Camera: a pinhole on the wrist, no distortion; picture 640 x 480 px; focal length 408.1 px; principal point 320.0 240.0 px. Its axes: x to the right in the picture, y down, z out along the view. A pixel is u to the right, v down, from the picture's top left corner.
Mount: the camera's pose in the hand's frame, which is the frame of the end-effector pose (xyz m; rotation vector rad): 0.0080 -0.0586 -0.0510 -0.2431 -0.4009 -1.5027
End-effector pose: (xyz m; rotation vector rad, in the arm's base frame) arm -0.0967 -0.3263 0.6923 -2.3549 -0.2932 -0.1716
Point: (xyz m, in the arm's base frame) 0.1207 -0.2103 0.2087
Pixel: 228 372
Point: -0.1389 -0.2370 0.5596
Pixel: 346 170
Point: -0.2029 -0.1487 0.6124
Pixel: 574 79
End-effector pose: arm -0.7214 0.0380 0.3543 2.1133 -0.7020 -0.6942
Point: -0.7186 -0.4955 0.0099
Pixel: outside the picture
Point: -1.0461 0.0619 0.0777
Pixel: 610 62
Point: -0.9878 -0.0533 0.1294
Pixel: 505 192
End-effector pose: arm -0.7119 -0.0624 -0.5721 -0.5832 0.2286 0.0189
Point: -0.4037 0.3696 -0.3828
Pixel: 277 456
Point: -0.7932 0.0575 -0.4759
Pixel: 256 72
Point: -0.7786 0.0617 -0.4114
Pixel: 350 102
